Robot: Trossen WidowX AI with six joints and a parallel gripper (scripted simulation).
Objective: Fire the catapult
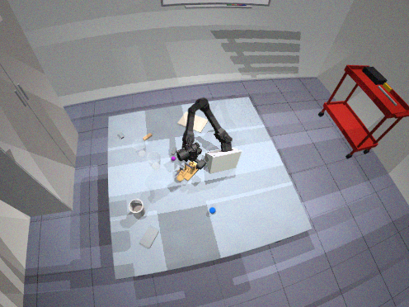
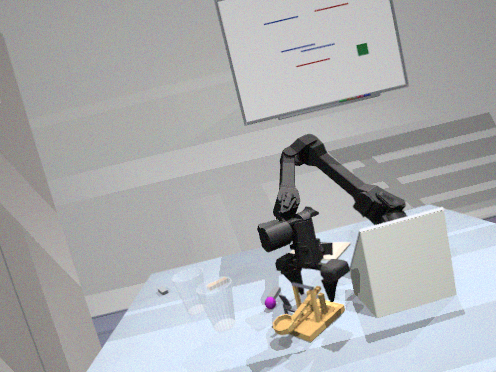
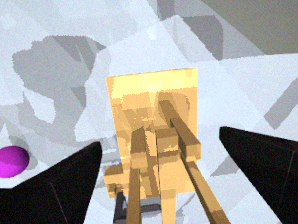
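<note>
My gripper tip is now 60 mm short of the wooden catapult and 30 mm to the right of it. The rest, counted from my gripper tip: small tan block: 250 mm ahead, 370 mm to the right, 40 mm below; then flat tan board: 140 mm behind, 420 mm to the right, 50 mm below; then blue ball: 30 mm behind, 340 mm to the left, 30 mm below.
</note>
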